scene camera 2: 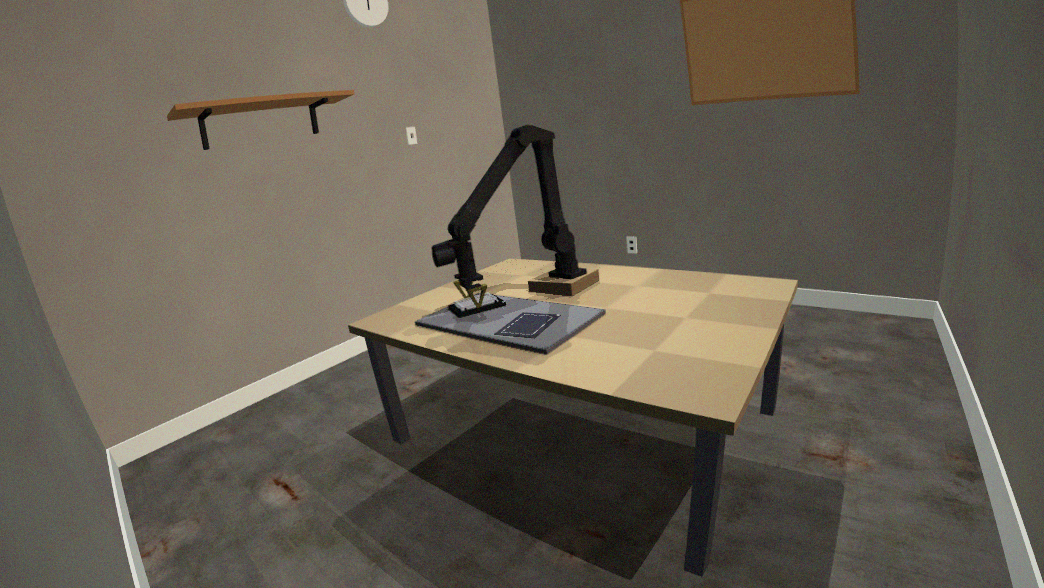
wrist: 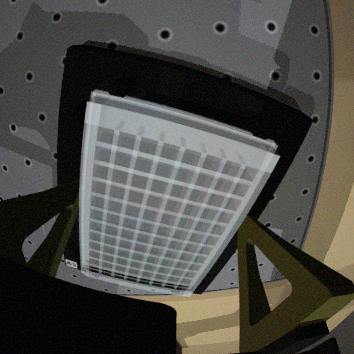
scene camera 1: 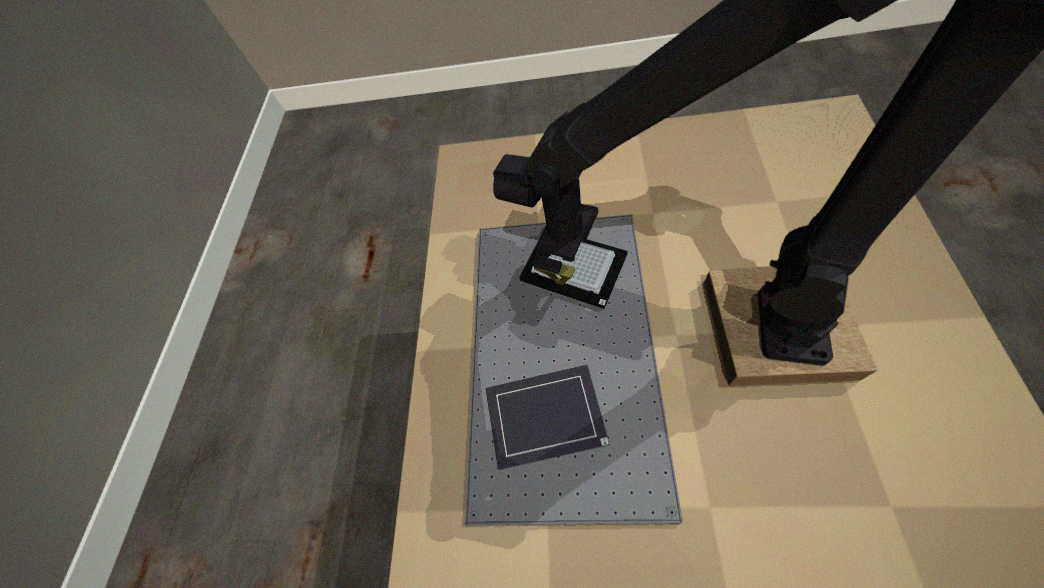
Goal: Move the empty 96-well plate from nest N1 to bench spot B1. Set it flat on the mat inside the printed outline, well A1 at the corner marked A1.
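Where they show: gripper, fingertip midpoint: [scene camera 2: 473, 303] [wrist: 163, 207] [scene camera 1: 569, 261]; arm's base at its link origin: [scene camera 2: 567, 274] [scene camera 1: 791, 325].
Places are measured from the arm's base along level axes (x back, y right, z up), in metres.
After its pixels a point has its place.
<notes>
The clear 96-well plate [scene camera 1: 595, 264] @(x -0.303, y 0.085, z -0.009 m) [wrist: 165, 200] @(x -0.367, y 0.094, z -0.004 m) sits in the black nest N1 [scene camera 1: 612, 283] @(x -0.270, y 0.055, z -0.018 m) [scene camera 2: 485, 308] @(x -0.349, y 0.027, z -0.021 m) [wrist: 150, 70] @(x -0.423, y 0.086, z -0.017 m). The nest's A1 label [scene camera 1: 601, 301] @(x -0.285, y 0.017, z -0.017 m) [wrist: 71, 264] @(x -0.282, y 0.016, z -0.017 m) is at one corner. My gripper [scene camera 1: 561, 271] @(x -0.351, y 0.092, z -0.017 m) [scene camera 2: 474, 299] @(x -0.351, y 0.092, z -0.017 m) [wrist: 163, 207] @(x -0.351, y 0.092, z -0.017 m) is open, low over the plate, with one finger at each long side in the wrist view. Nothing is held; the exact fingertip height is hard to tell. Bench spot B1 is a dark mat [scene camera 1: 547, 416] @(x -0.346, y -0.187, z -0.027 m) [scene camera 2: 529, 325] @(x -0.357, y -0.197, z -0.027 m) with a printed white outline [scene camera 1: 551, 446] @(x -0.333, y -0.230, z -0.027 m) and a corner label [scene camera 1: 604, 441] @(x -0.257, y -0.210, z -0.027 m) at its lower right in the scene camera 1 view.
The nest and the dark mat are on a grey perforated board [scene camera 1: 569, 496] @(x -0.298, y -0.293, z -0.029 m) [scene camera 2: 577, 314] @(x -0.220, y -0.253, z -0.029 m) on the wooden table [scene camera 1: 789, 452] @(x -0.002, y -0.179, z -0.042 m) [scene camera 2: 701, 343] @(x -0.182, y -0.643, z -0.042 m). The arm's base stands on a wooden block [scene camera 1: 737, 328] @(x -0.076, y -0.015, z 0.001 m) [scene camera 2: 549, 286] @(x -0.097, y -0.004, z -0.016 m) beside the board. A wall shelf [scene camera 2: 263, 102] is beyond the table.
</notes>
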